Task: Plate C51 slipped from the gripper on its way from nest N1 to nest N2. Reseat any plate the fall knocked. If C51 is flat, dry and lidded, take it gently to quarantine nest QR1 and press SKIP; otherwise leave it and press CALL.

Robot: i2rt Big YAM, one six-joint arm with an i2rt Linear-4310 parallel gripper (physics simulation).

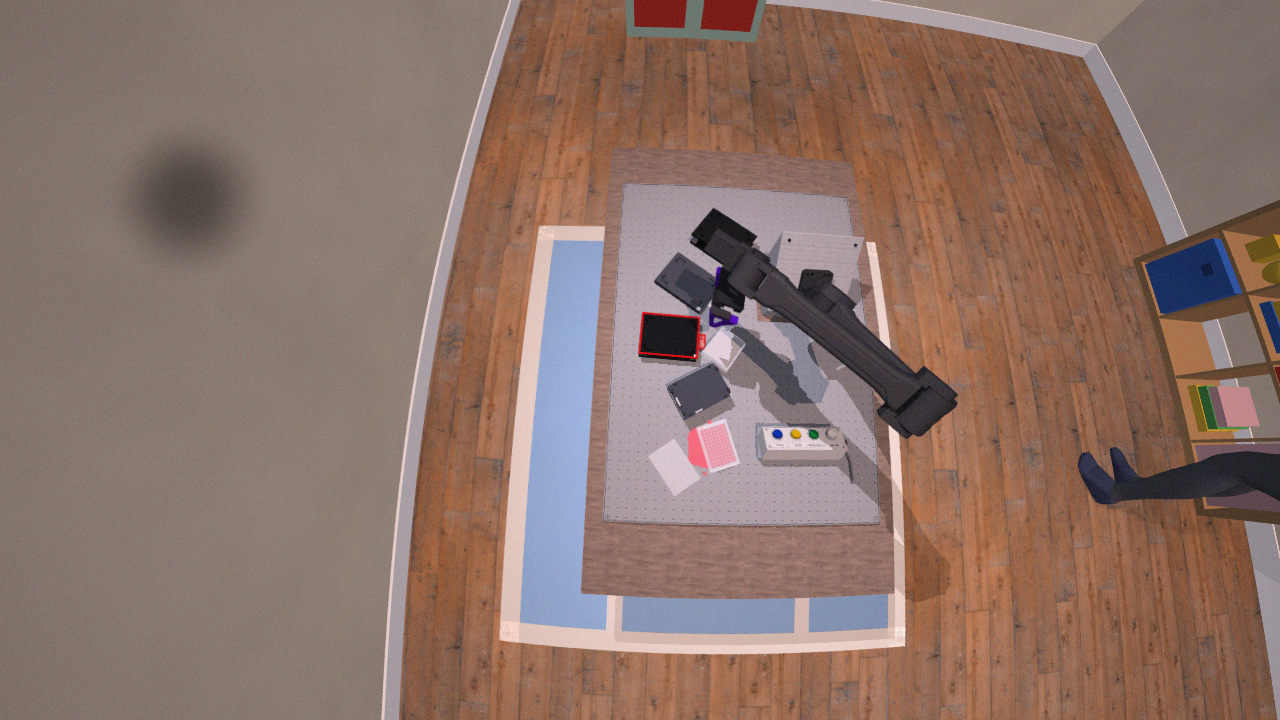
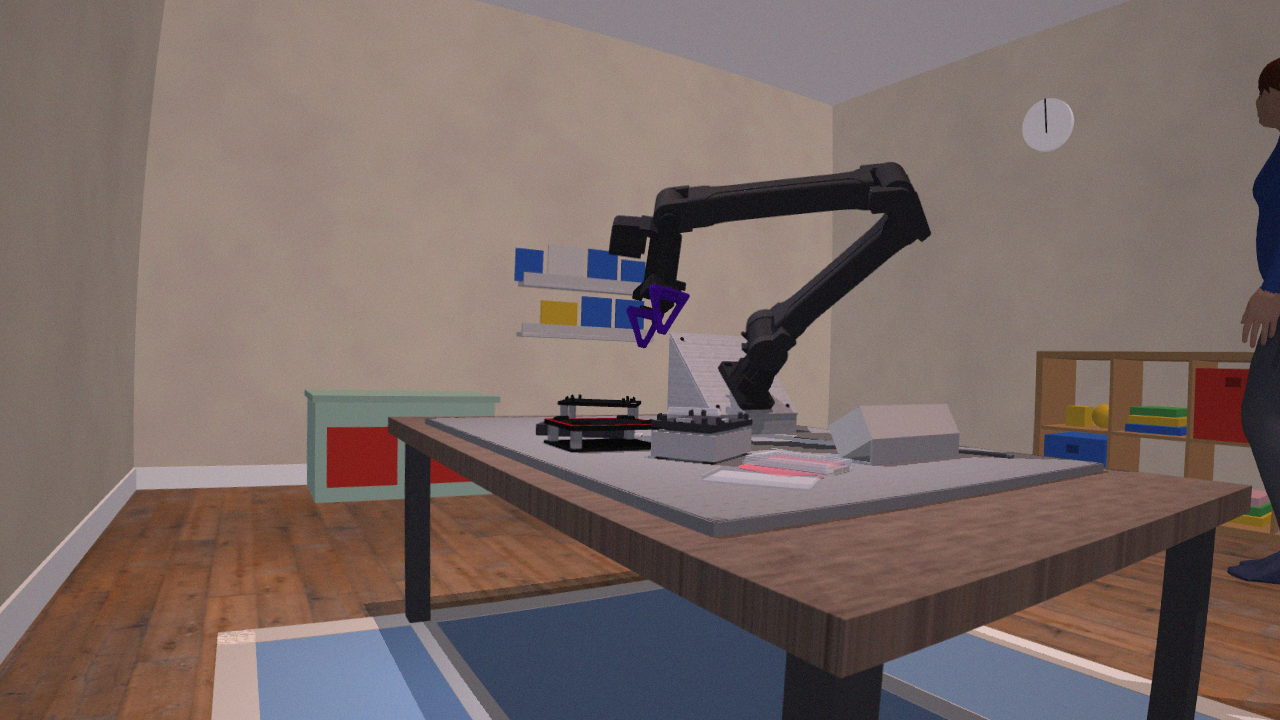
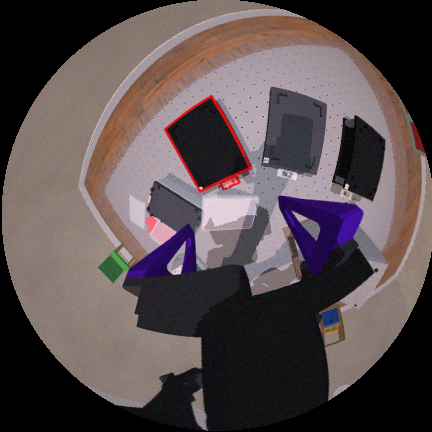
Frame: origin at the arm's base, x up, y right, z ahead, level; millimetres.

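Seen in the pictures: gripper, fingertip midpoint: (image 1: pixel 714 309) (image 2: pixel 651 340) (image 3: pixel 233 214); arm's base, link origin: (image 1: pixel 812 289) (image 2: pixel 744 387).
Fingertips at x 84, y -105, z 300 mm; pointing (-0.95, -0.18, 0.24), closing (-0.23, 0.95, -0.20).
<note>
Offsets run from my fingertips to a thing's top centre. "spot": to the spot under its first point.
My gripper (image 1: pixel 725 297) (image 2: pixel 653 337) (image 3: pixel 233 214) is open and empty, high above the board. A plate with red wells {dx -160, dy -326, dz -38 mm} (image 1: pixel 716 445) (image 3: pixel 164 234) lies on the board; a red patch {spot: dx -173, dy -339, dz +21 mm} (image 1: pixel 696 450) (image 3: pixel 151 223) shows beside it, and a pale flat sheet or lid {dx -166, dy -385, dz +80 mm} (image 1: pixel 674 467) (image 2: pixel 760 479) (image 3: pixel 137 212) lies apart. A whitish clear plate or lid (image 1: pixel 723 350) (image 3: pixel 230 212) lies by red-rimmed nest QR1 {dx -128, dy -27, dz +101 mm} (image 1: pixel 669 335) (image 3: pixel 207 143). Nest N2 {dx -148, dy +150, dz +45 mm} (image 1: pixel 685 282) (image 3: pixel 295 131) and a black nest {dx -112, dy +292, dz -63 mm} (image 3: pixel 367 157) stand beyond. Plate labels are unreadable. The button box {dx -90, dy -318, dz -259 mm} (image 1: pixel 801 443) (image 2: pixel 899 434) has blue, yellow, green and grey buttons.
A raised dark grey nest {spot: dx -119, dy -185, dz +21 mm} (image 1: pixel 699 391) (image 2: pixel 700 437) (image 3: pixel 175 206) stands between QR1 and the red-welled plate. A sloped white panel (image 1: pixel 819 246) (image 2: pixel 707 367) (image 3: pixel 362 296) stands near the arm base. A person's leg (image 1: pixel 1190 474) shows away from the table.
</note>
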